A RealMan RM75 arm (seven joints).
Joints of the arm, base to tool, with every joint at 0 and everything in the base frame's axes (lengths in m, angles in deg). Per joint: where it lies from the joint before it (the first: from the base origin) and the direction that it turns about. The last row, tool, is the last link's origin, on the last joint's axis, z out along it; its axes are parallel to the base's.
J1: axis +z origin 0 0 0.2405
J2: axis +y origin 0 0 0
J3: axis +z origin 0 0 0.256
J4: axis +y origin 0 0 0
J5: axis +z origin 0 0 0.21
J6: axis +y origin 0 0 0
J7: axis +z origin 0 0 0.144
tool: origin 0 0 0
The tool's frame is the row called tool.
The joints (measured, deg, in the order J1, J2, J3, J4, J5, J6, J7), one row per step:
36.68 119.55 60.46 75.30 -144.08 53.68 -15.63
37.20 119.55 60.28 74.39 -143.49 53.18 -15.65
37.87 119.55 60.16 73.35 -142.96 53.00 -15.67
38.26 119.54 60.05 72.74 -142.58 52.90 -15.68
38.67 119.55 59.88 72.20 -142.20 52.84 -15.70
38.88 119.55 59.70 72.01 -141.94 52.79 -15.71
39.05 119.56 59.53 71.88 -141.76 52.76 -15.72
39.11 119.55 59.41 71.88 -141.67 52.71 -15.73
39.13 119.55 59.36 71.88 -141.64 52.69 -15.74
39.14 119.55 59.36 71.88 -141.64 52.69 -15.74
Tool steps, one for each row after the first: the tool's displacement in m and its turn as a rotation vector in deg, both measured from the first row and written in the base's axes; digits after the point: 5 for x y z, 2 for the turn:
0.00034 0.00086 -0.00190 -0.20 0.07 -0.18
0.00122 0.00195 -0.00364 -0.49 -0.20 -0.44
0.00177 0.00239 -0.00475 -0.72 -0.34 -0.62
0.00187 0.00246 -0.00605 -1.01 -0.49 -0.71
0.00145 0.00205 -0.00691 -1.24 -0.51 -0.67
0.00102 0.00160 -0.00769 -1.43 -0.55 -0.60
0.00065 0.00126 -0.00804 -1.53 -0.53 -0.50
0.00050 0.00110 -0.00820 -1.57 -0.52 -0.46
0.00045 0.00112 -0.00820 -1.57 -0.52 -0.45

